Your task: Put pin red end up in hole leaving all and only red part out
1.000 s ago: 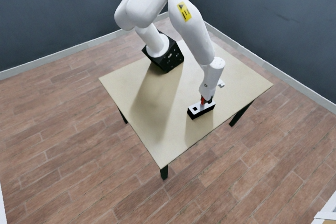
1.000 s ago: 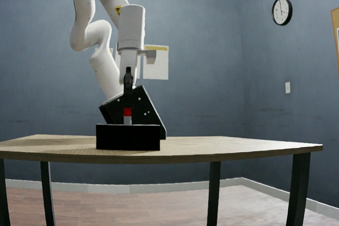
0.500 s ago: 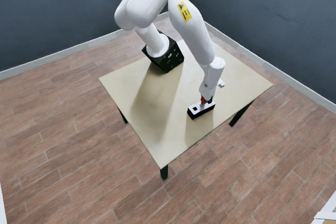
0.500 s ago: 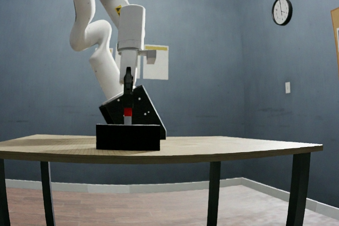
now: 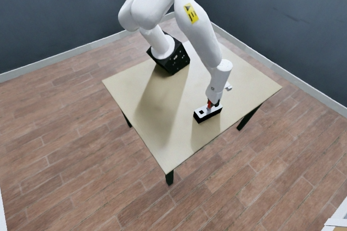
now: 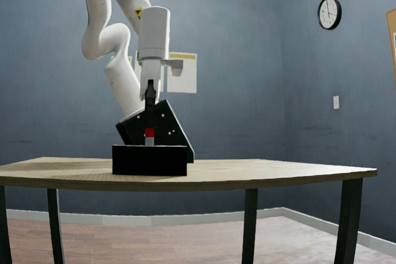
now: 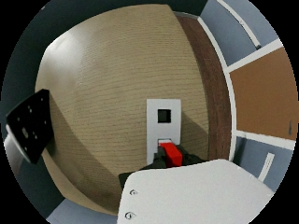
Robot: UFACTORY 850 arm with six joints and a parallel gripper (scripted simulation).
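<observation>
Right now the pin is 10 mm below my hand. Round my hand: black block: 100 mm below.
</observation>
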